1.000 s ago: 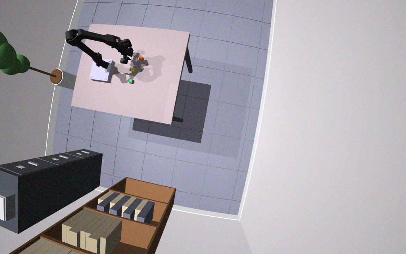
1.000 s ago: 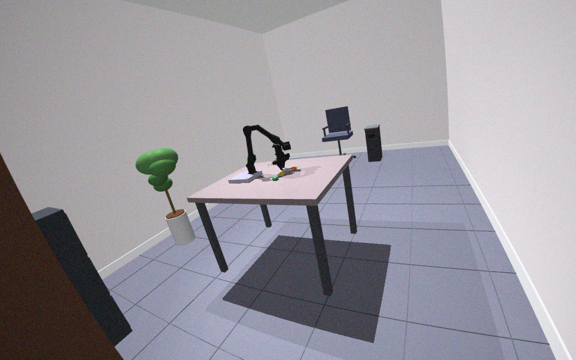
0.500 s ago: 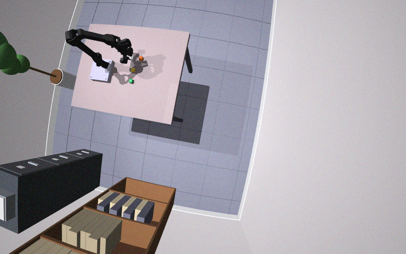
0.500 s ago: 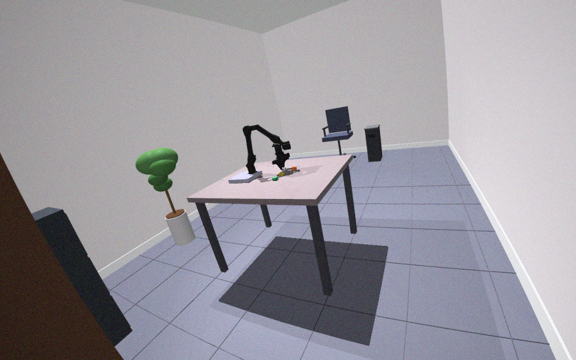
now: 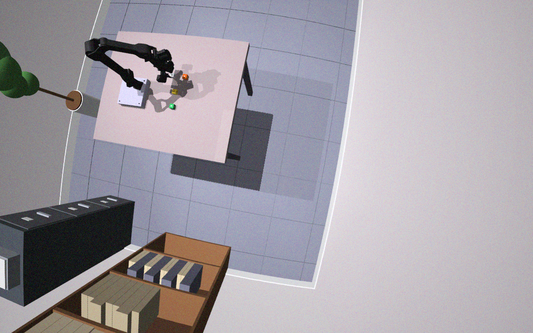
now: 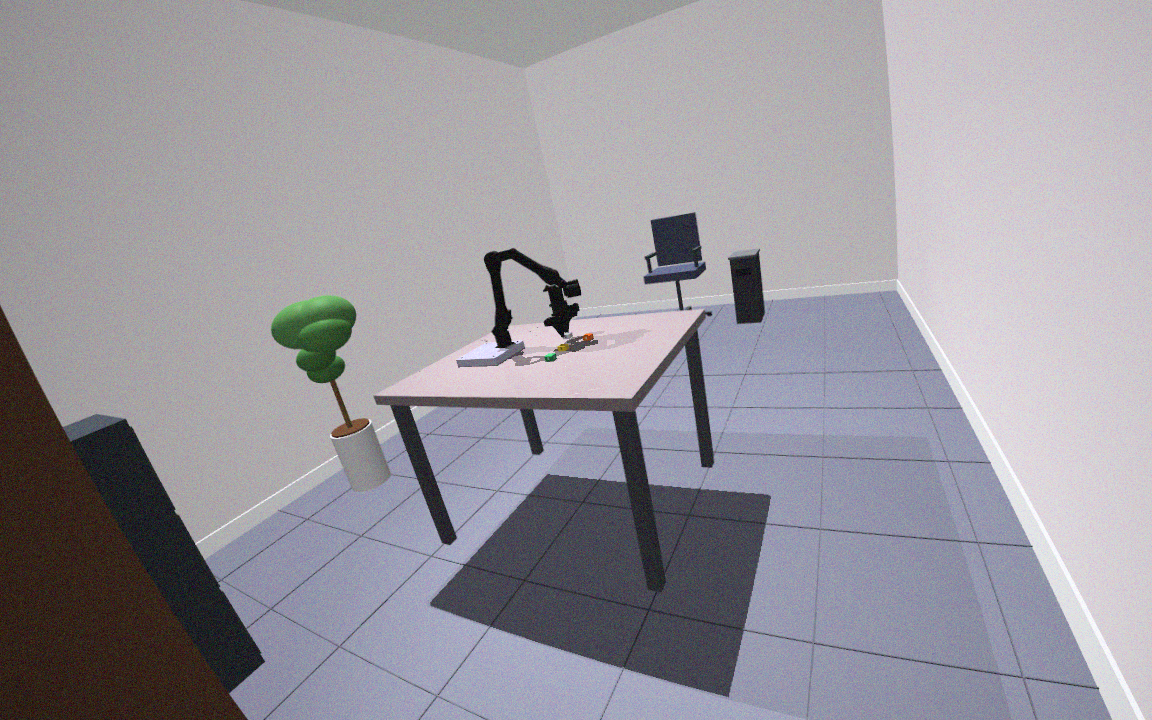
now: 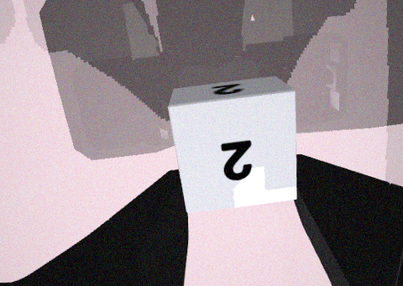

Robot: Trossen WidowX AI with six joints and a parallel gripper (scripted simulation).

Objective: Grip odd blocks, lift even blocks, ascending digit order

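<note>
Now: gripper tip 1 cm short of the white block. Also, from my gripper tip: green block (21 cm to the right, 9 cm ahead, 1 cm below); yellow block (10 cm to the right, 7 cm ahead, 1 cm below); orange block (10 cm ahead, 3 cm to the left, 1 cm below).
</note>
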